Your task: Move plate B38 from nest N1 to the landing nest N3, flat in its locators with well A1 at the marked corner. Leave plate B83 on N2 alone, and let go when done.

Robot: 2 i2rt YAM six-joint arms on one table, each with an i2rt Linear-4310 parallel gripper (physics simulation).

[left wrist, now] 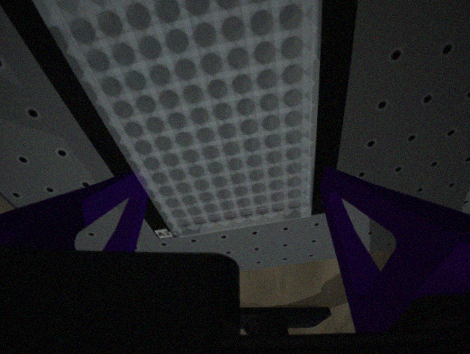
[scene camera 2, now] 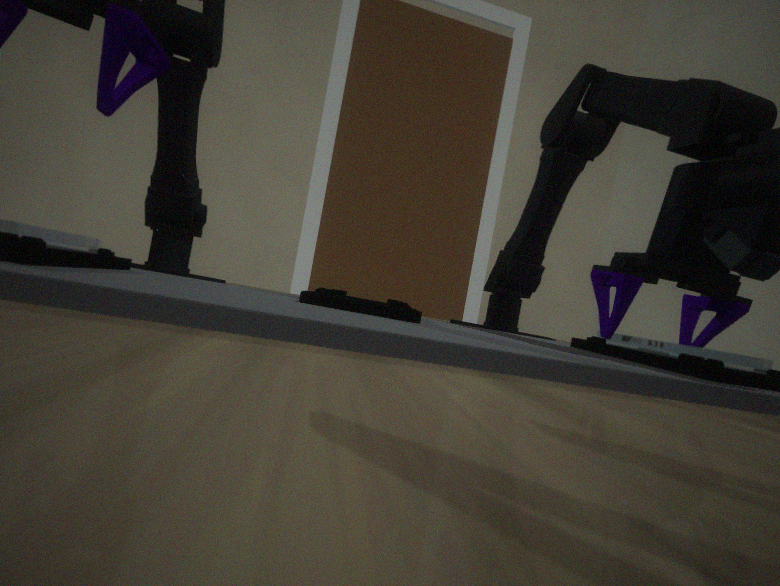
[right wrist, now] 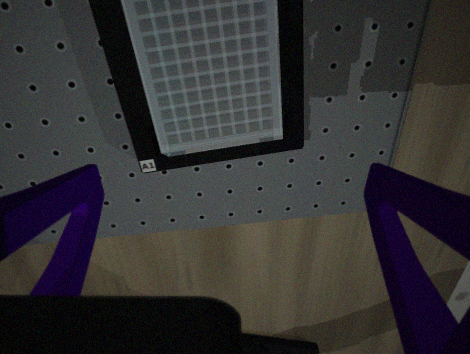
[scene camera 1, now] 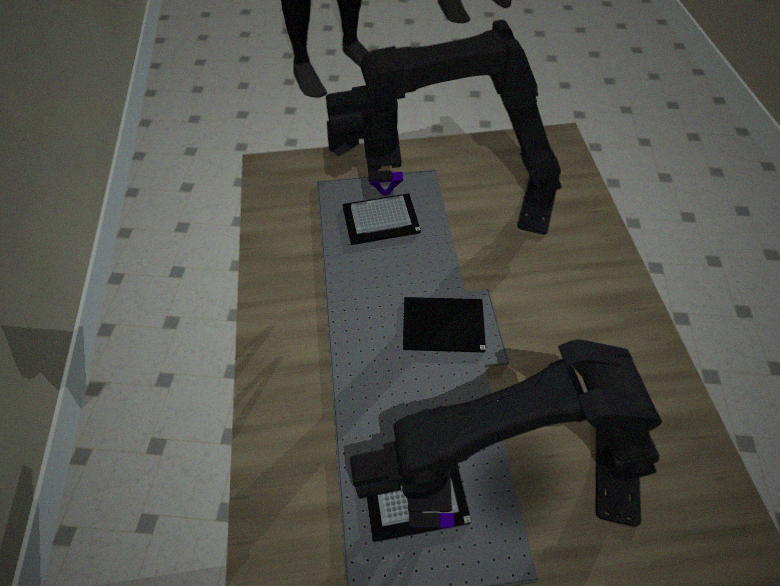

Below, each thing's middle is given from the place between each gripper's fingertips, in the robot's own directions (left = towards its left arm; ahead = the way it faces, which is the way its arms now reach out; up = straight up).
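Scene:
Black nest (scene camera 2: 710, 369): 10 mm below my left hand, 10 mm to the left of it, 30 mm ahead of it.
Black nest: 20 mm behind my right hand, 130 mm below it, 630 mm to the left of it. By its middle, the black nest is nearer to my left hand than to my right hand.

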